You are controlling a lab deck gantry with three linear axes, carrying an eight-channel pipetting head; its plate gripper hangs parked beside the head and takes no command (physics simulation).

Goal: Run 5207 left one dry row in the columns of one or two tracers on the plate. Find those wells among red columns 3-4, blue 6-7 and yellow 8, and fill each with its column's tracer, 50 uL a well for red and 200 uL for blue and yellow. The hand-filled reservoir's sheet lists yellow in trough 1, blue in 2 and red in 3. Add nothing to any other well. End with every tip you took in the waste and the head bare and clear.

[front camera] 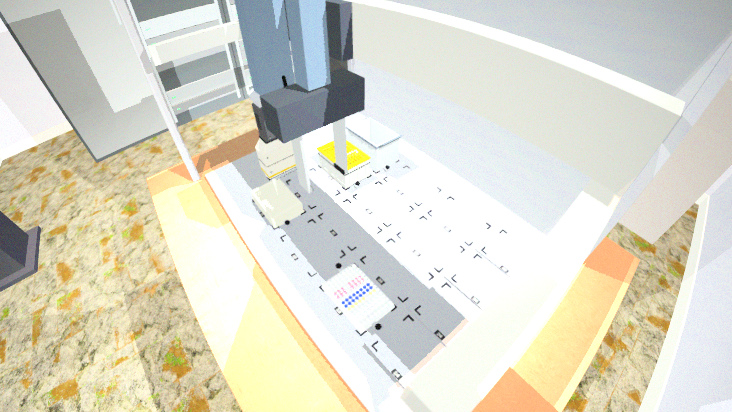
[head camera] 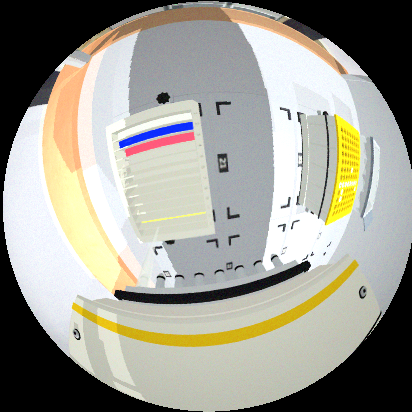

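The reservoir point(front camera: 286, 207) point(head camera: 202, 175) stands below the front of the pipetting head point(front camera: 277, 157) point(head camera: 200, 327). In the head view its far end shows a whitish trough, then blue, then red; a thin yellow line point(head camera: 175, 217) lies near its near end. One pale tip point(front camera: 277, 187) point(head camera: 147, 267) hangs from the leftmost channel over that near end; its depth is unclear. The other channels in view are bare. The plate point(front camera: 384, 306) shows red wells with a gap, full-looking blue columns and faint yellow. My parked gripper point(front camera: 323, 180) is open and empty.
The yellow tip rack point(front camera: 349, 155) point(head camera: 345, 170) stands right of the reservoir, with some white spots among its holes. A clear-walled bin point(front camera: 381, 145) point(head camera: 371, 175) stands beyond it. Black corner marks and round knobs dot the deck.
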